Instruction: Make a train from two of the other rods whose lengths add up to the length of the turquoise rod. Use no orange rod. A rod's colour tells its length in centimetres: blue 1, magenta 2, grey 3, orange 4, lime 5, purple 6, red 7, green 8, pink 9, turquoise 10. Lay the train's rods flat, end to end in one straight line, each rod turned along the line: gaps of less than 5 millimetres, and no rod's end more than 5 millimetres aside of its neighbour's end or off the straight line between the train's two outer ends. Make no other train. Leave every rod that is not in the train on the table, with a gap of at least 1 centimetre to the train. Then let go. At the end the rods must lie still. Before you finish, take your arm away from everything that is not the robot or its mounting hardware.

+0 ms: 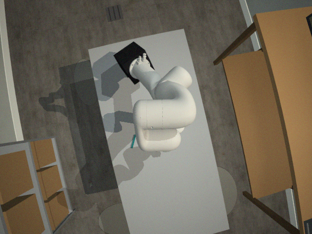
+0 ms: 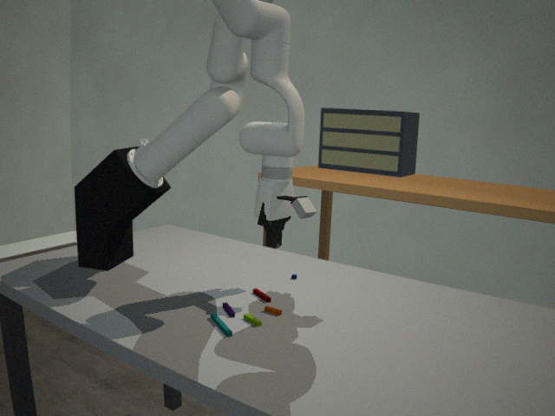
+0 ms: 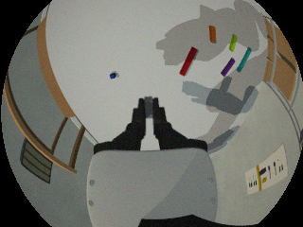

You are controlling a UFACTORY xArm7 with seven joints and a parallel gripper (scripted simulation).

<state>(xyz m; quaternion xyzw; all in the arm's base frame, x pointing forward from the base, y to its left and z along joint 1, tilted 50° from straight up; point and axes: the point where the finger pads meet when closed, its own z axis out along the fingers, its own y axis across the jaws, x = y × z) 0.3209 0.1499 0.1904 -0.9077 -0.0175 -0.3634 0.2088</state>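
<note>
The blue rod lies 120 mm below my hand, 80 mm to the left of it and 10 mm behind it. Also, from my hand: red rod 120 mm below, 70 mm to the right, 60 mm ahead; orange rod 150 mm ahead, 120 mm below, 100 mm to the right; grey rod 20 mm below.
</note>
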